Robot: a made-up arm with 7 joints.
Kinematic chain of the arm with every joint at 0, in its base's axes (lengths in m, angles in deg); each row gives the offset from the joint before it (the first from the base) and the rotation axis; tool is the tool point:
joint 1: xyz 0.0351 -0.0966 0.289 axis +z
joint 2: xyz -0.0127 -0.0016 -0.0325 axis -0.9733 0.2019 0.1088
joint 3: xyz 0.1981 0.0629 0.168 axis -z
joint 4: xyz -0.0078 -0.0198 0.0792 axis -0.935 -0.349 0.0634
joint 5: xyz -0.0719 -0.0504 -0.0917 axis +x
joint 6: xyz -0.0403 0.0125 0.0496 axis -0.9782 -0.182 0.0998
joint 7: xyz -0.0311 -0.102 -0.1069 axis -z
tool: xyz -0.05 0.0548 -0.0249
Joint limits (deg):
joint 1: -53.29..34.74
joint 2: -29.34..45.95
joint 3: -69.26..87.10
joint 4: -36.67..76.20
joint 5: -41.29..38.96
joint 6: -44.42..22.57
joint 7: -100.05..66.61
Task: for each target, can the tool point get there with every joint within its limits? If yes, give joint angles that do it. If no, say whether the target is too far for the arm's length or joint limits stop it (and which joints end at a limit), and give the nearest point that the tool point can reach.
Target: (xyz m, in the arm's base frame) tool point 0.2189 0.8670 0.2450
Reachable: no: too far | nearest point 0.1230 0.3640 0.2504 | short by 0.512 m
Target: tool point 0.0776 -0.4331 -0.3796
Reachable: no: joint limits stop it (at a limit: joint 2, joint 5, joint 6, joint 7) | nearest point 0.0678 -0.3557 0.1843 | short by 0.569 m
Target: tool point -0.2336 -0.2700 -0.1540
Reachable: no: joint limits stop it (at a limit: joint 1, joint 2, joint 5, joint 6, joint 7) | nearest point -0.0875 -0.2728 0.1982 | short by 0.381 m
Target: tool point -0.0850 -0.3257 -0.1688
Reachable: no: joint limits stop it (at a limit: joint 1, joint 2, joint 5, joint 6, joint 7) | nearest point -0.0302 -0.3068 0.1823 | short by 0.356 m
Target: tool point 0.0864 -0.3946 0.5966
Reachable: yes | joints -39.55 11.82 -37.11 58.63 -7.79 14.68 -76.38
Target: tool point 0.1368 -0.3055 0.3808
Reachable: yes | joints -22.23 21.55 -53.08 4.85 -11.82 -14.49 -30.64
